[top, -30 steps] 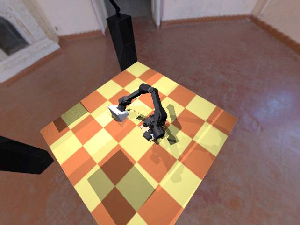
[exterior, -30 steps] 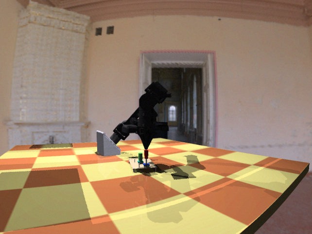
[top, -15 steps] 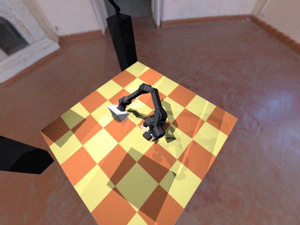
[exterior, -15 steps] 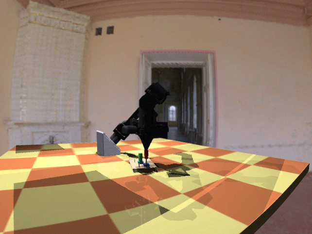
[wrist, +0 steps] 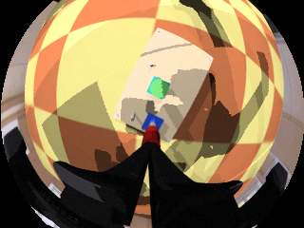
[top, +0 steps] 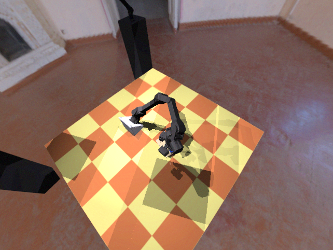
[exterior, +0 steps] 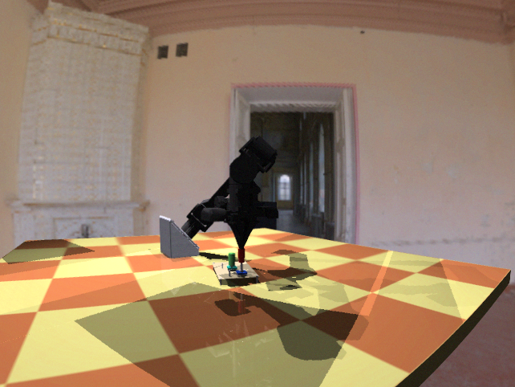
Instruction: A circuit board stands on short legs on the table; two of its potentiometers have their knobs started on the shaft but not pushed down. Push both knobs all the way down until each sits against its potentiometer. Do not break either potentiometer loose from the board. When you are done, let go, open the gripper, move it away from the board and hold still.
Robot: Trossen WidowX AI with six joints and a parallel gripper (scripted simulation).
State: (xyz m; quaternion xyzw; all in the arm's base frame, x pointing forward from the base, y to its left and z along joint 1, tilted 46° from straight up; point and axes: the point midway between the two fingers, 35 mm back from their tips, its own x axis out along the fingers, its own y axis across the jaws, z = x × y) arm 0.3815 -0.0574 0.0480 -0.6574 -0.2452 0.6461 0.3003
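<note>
My gripper tip is 50 mm past the green knob and 40 mm above it. Also, from my gripper tip: red knob 20 mm below.
</note>
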